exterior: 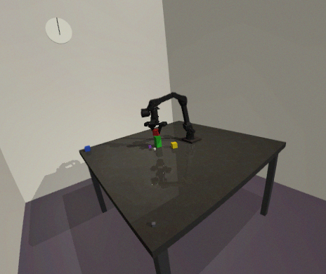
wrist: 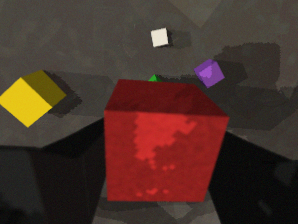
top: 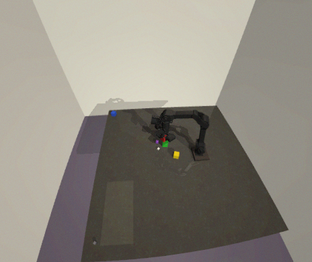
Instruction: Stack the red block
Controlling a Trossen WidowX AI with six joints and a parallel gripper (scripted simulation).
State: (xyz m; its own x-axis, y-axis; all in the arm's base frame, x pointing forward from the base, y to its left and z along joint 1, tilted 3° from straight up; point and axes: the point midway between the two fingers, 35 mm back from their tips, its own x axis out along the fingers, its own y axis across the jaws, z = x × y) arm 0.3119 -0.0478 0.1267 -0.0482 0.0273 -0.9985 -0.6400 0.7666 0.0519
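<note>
The small purple cube is 11 cm below my gripper tip, 6 cm ahead of it and 5 cm to the right of it. The rest, counted from my gripper tip: red block (1 cm above); then small white cube (12 cm below, 4 cm ahead, 2 cm to the left); then yellow block (11 cm behind, 10 cm below, 8 cm to the left).
</note>
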